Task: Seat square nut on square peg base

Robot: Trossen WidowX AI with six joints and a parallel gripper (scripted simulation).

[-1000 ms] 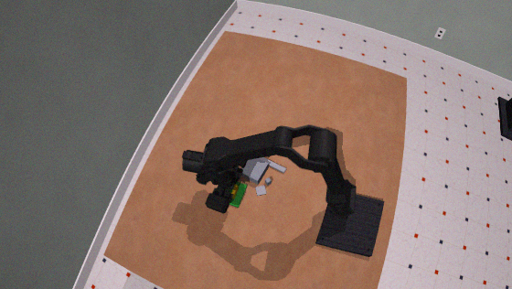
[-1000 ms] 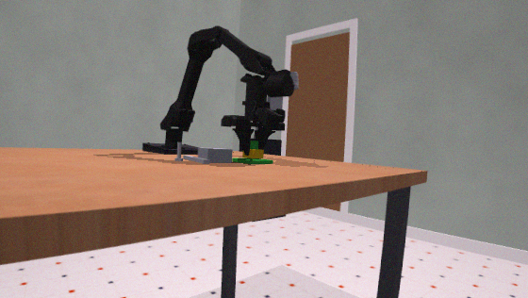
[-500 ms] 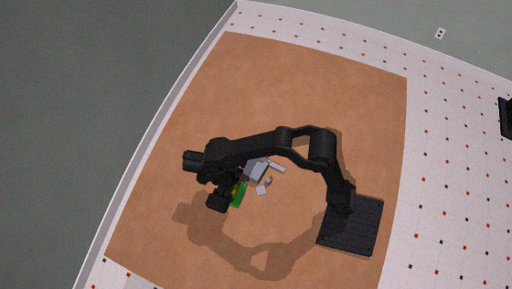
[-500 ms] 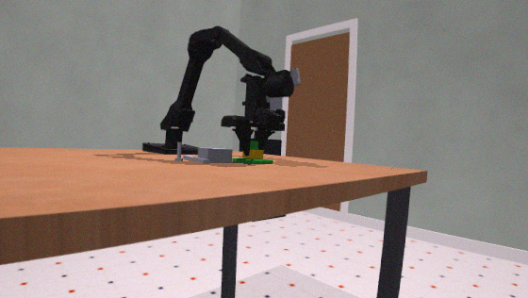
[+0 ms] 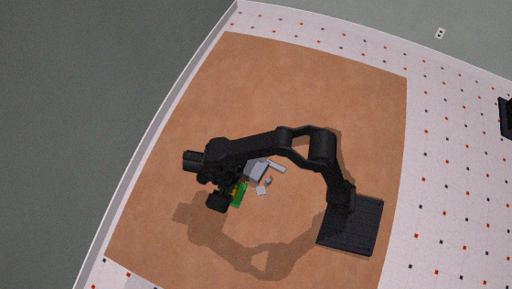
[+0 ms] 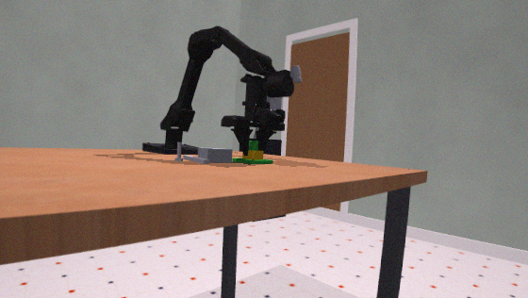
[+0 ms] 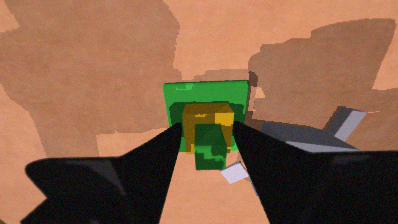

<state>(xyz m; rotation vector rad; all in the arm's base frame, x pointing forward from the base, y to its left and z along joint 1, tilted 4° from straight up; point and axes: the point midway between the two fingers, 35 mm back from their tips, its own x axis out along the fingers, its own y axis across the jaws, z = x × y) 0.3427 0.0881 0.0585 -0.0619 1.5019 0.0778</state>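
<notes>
Right now my hand is 80 mm past the grey square plate, 50 mm to the left of it and 50 mm above it. The rest, counted from my hand: grey pin (60 mm behind, 190 mm to the right, 40 mm below); grey block (40 mm behind, 100 mm to the right, 40 mm below).
</notes>
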